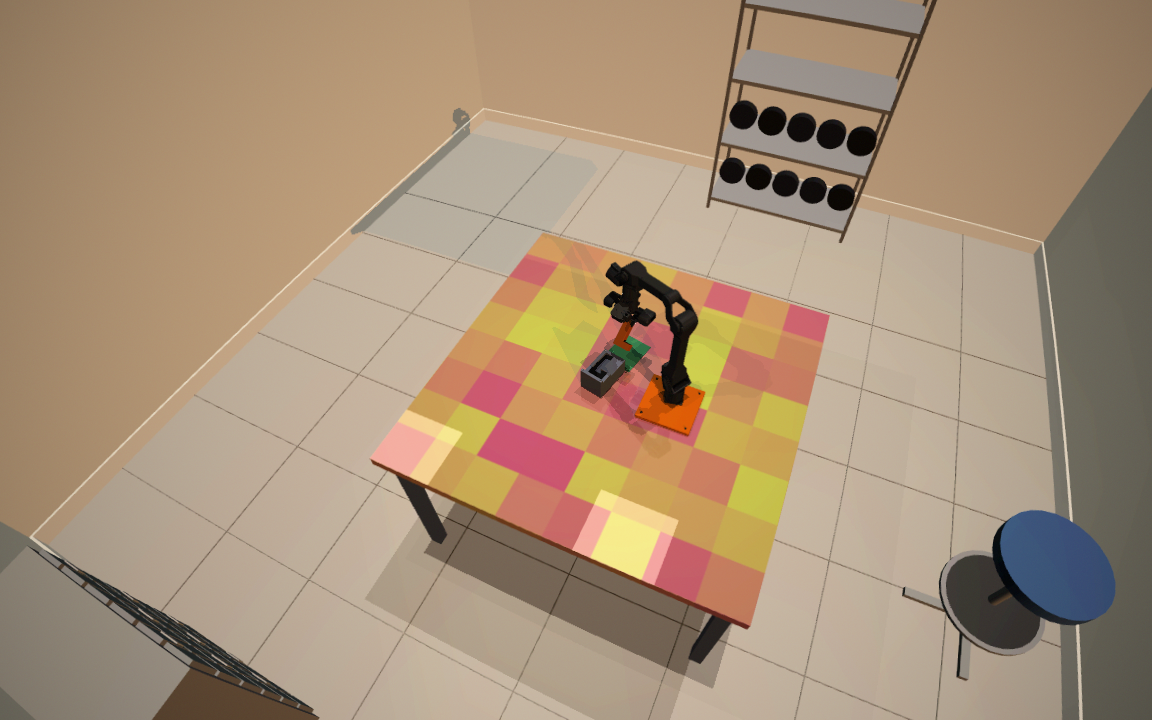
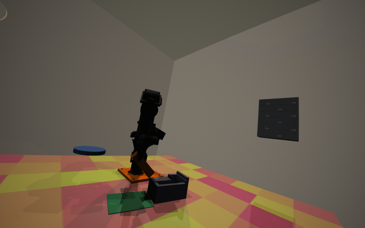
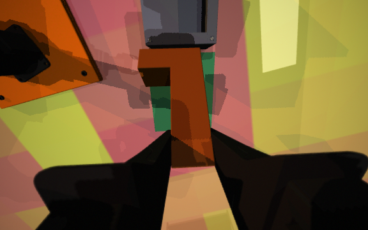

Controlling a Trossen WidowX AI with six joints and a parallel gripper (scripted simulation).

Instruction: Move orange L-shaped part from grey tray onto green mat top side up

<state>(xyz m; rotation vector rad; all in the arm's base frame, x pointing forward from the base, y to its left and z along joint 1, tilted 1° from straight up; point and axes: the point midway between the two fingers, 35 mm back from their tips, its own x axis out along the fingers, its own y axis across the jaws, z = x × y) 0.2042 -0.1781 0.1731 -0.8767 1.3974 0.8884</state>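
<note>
The green mat is 170 mm below my gripper tip. Also, from my gripper tip: orange L-shaped part: 40 mm to the left, 30 mm below.
</note>
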